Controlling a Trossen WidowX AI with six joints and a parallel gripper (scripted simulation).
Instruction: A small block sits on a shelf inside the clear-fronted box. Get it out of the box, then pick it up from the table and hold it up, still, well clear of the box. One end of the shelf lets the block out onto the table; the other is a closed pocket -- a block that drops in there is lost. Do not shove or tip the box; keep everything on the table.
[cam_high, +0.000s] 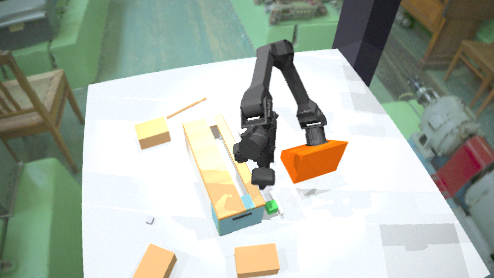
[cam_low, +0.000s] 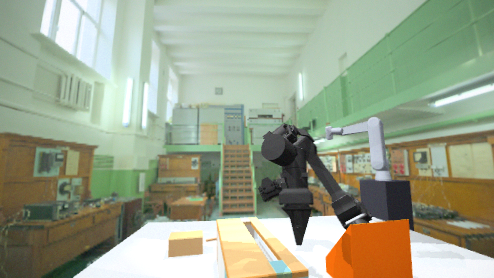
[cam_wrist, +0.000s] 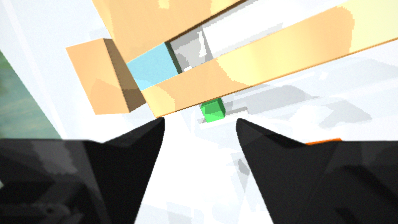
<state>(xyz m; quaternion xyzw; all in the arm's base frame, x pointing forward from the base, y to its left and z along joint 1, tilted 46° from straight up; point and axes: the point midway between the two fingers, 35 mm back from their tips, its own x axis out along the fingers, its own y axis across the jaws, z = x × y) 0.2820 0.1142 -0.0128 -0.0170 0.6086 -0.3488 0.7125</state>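
Right now my gripper tip is 14 cm above the green block, 4 cm past it and 3 cm to the right of it. Round my gripper tip: long tan box 13 cm to the right, 9 cm below, 4 cm ahead; thin stick 52 cm to the right, 15 cm below, 7 cm ahead.
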